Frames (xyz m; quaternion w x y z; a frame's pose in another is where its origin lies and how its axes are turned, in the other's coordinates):
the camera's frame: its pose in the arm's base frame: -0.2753 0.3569 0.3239 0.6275 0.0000 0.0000 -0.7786
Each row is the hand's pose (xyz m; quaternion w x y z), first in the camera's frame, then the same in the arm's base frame.
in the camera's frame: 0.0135 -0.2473 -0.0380 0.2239 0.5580 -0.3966 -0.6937
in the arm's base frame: -0.5198 0.3963 0.2859 0.3996 -0.0414 0.6833 0.6096
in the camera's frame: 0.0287 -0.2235 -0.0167 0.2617 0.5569 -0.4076 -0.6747
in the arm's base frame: -0.4998 0.3763 0.3072 0.3611 -0.0321 0.6894 0.6271
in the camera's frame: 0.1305 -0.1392 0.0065 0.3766 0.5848 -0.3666 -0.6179
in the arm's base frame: -0.4390 0.2590 0.3304 0.2448 -0.0815 0.6854 0.6810
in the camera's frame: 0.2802 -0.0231 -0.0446 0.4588 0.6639 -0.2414 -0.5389
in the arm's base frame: -0.3574 0.0880 0.2793 0.1317 -0.2287 0.6684 0.6954
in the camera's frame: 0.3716 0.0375 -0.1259 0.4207 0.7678 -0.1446 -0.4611
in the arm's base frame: -0.3176 -0.0142 0.1980 0.0950 -0.3692 0.6885 0.6169
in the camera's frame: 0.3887 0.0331 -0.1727 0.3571 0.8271 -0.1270 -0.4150
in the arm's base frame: -0.3255 -0.0300 0.1512 0.0990 -0.4201 0.7237 0.5385
